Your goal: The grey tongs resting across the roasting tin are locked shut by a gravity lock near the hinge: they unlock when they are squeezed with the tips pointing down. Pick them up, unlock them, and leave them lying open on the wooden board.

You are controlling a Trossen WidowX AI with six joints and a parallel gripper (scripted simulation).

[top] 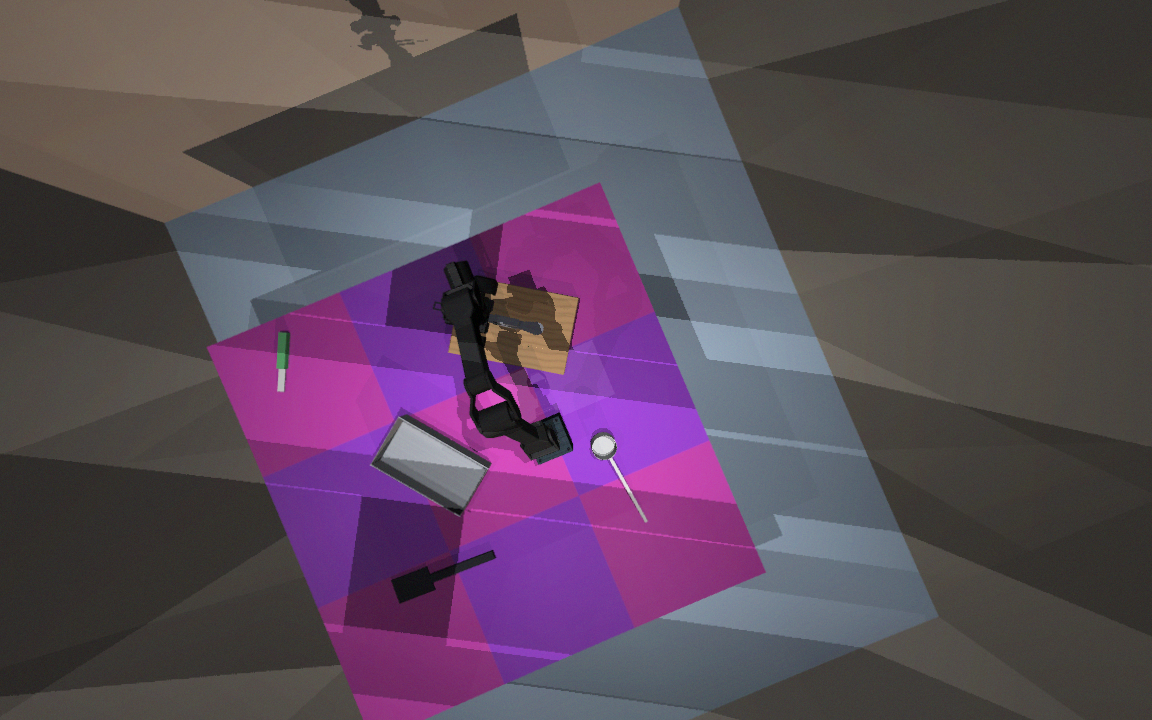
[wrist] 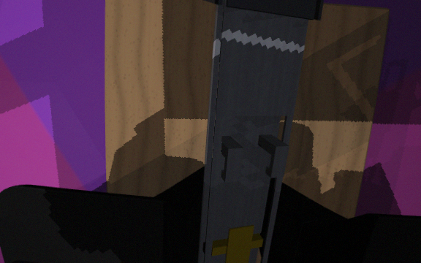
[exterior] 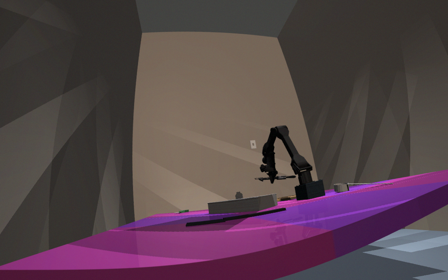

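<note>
My gripper tip is now 12 cm above the wooden board, 5 cm past it and 4 cm to the right of it. The rest, counted from my gripper tip: yellow lock piece (4 cm above, 1 cm behind); then roasting tin (36 cm ahead, 29 cm to the left, 10 cm below); then black spatula (60 cm to the left, 52 cm ahead, 12 cm below).
</note>
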